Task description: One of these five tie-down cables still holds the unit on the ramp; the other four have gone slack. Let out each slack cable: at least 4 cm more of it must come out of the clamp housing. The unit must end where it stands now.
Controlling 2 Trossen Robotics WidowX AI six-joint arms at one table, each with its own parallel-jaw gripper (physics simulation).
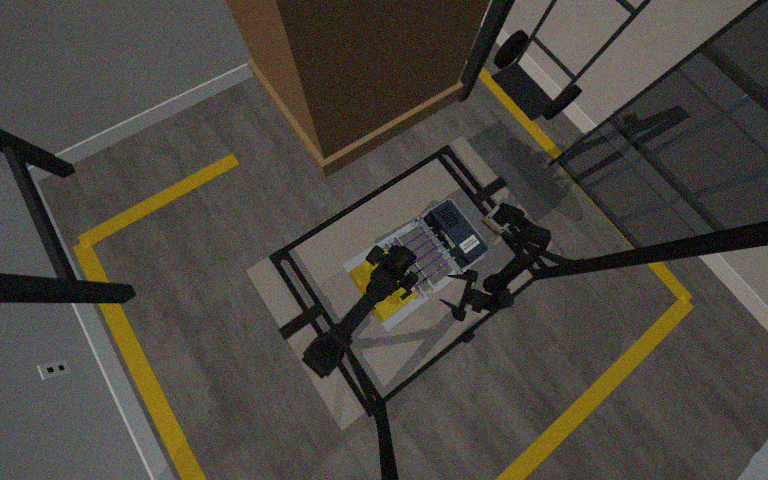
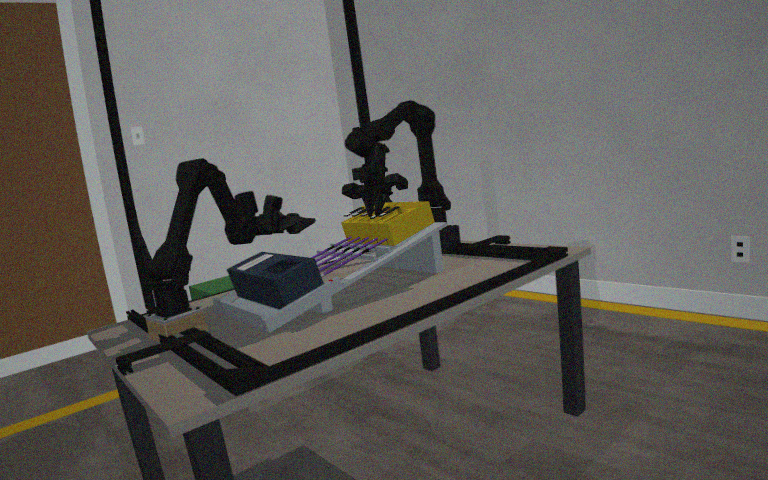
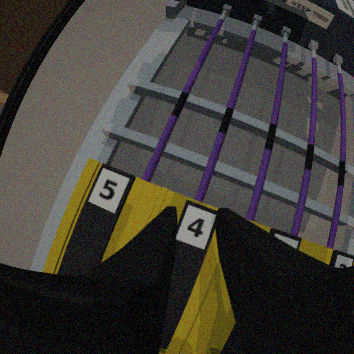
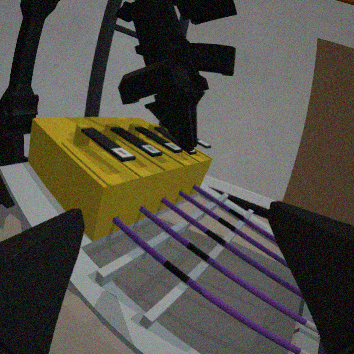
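Observation:
The navy unit (image 1: 450,223) (image 2: 274,280) sits low on the grey ramp (image 2: 416,257). Five purple cables with black bands run from it to the yellow clamp housing (image 1: 362,274) (image 2: 416,223) (image 4: 75,170). Which cable is taut I cannot tell. The housing carries black levers with white number tags; lever 5 (image 3: 90,230) stands beside lever 4 (image 3: 187,275). My left gripper (image 3: 195,216) (image 2: 373,215) (image 4: 191,148) is shut on lever 4, with a fingertip at each side of its tag. My right gripper (image 4: 177,216) (image 1: 445,288) is open and empty, above and beside the cables.
Two grey crossbars (image 3: 210,106) (image 3: 200,162) span the ramp below the cables. A green block (image 2: 209,286) lies behind the unit, and a wooden block (image 2: 192,326) is under my right arm's base. A black rail (image 2: 339,345) runs along the table edge.

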